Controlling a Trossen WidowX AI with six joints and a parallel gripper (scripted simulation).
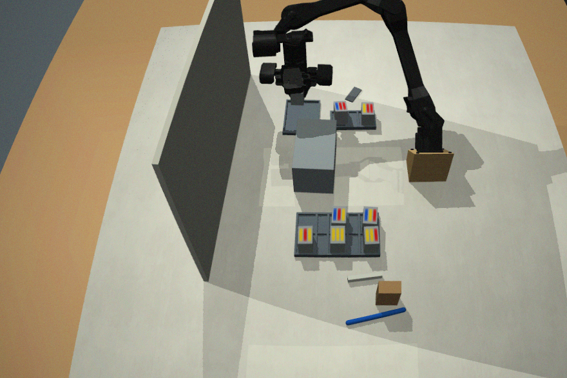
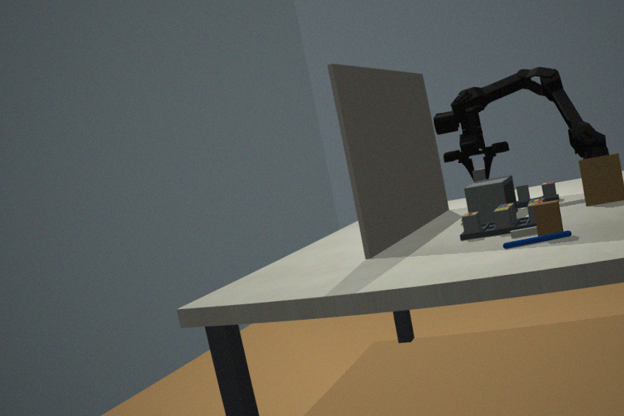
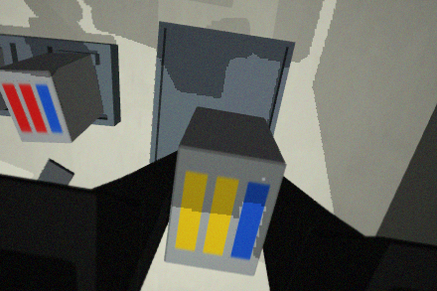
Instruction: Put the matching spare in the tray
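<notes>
The grey holder is 150 mm behind my gripper tip and 80 mm below it. Round my gripper tip: brown box 540 mm to the left, 240 mm behind, 50 mm below; grey wall panel 170 mm to the left, 170 mm ahead, 140 mm above; grey mounted unit 180 mm to the left, 60 mm behind, 40 mm below.
</notes>
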